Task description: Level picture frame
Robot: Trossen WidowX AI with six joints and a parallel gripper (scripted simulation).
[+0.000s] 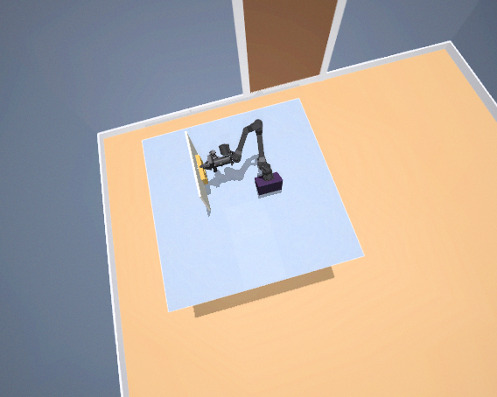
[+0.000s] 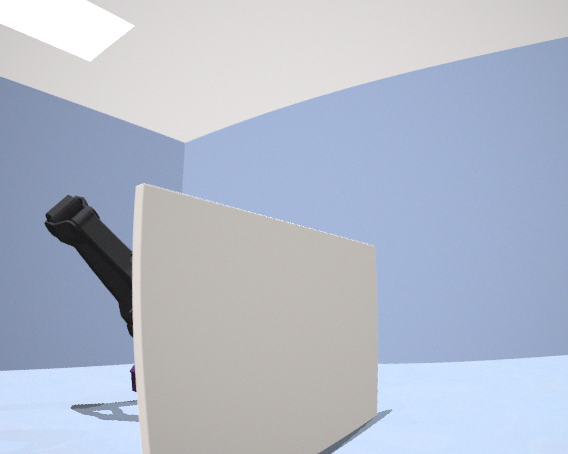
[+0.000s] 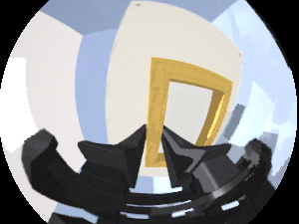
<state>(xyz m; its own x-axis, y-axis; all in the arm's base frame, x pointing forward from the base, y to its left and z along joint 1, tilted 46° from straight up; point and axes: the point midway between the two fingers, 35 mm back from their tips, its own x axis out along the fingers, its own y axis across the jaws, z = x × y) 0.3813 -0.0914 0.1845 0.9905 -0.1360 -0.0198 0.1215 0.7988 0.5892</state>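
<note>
Right now the yellow picture frame is 10 mm to the right of my gripper tip and 50 mm below it. Round my gripper tip: panel: 20 mm ahead, 60 mm below.
</note>
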